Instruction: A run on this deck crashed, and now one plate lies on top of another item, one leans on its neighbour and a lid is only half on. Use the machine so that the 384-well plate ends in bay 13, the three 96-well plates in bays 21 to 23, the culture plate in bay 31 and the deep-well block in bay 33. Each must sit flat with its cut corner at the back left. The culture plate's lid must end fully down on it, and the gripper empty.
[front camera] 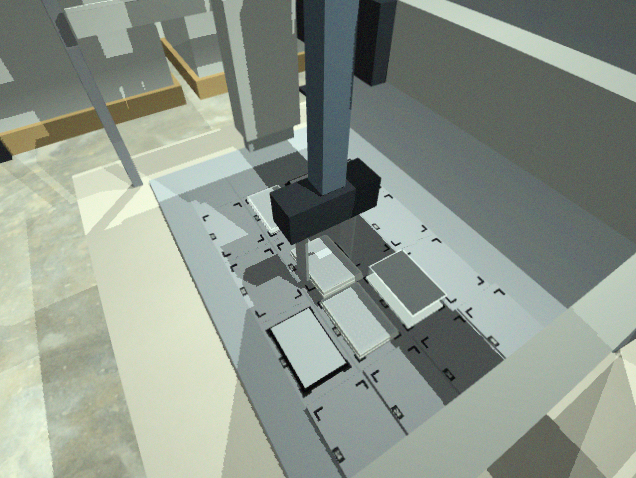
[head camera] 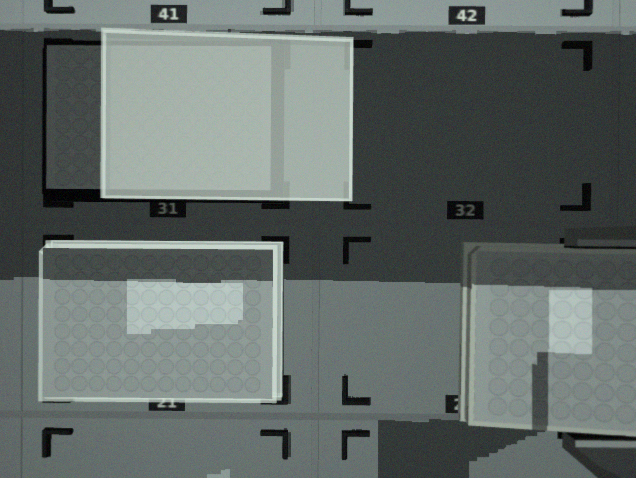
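Pixels of known places: gripper, fingertip midpoint: (front camera: 324, 263) (head camera: 602, 338); robot's base, link origin: (front camera: 204, 218).
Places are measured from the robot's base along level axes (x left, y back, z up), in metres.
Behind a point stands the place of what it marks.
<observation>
My gripper (front camera: 330, 269) {z 0.040, x 0.150, y -0.278 m} (head camera: 611, 339) {z 0.040, x 0.150, y -0.278 m} is shut on a clear 96-well plate (front camera: 334, 280) {z 0.053, x 0.139, y -0.328 m} (head camera: 519, 380) {z 0.043, x 0.132, y -0.238 m}. It holds this plate slightly tilted, above the right part of bay 22 towards bay 23. A second 96-well plate (front camera: 264, 208) {z 0.014, x 0.126, y -0.059 m} (head camera: 149, 359) {z 0.014, x 0.131, y -0.060 m} sits in bay 21. A third (front camera: 359, 323) {z 0.015, x 0.142, y -0.406 m} lies in bay 23. The black-rimmed culture plate (head camera: 74, 118) {z 0.014, x 0.256, y -0.020 m} is in bay 31. Its lid (head camera: 318, 118) {z 0.015, x 0.257, y -0.147 m} is shifted right and overhangs towards bay 32. The black-edged 384-well plate (front camera: 308, 349) {z 0.014, x 0.041, y -0.400 m} lies in bay 13. The tall deep-well block (front camera: 406, 282) {z 0.042, x 0.253, y -0.395 m} stands in bay 33.
The parked pipetting stage (front camera: 267, 77) hangs behind the gripper in the front view. Black corner brackets and number labels mark the bays. Label 32 (head camera: 464, 210) {z 0.000, x 0.211, y -0.228 m} shows in the head view. A pale frame bar crosses the front camera's lower right. Shadows cover parts of the deck.
</observation>
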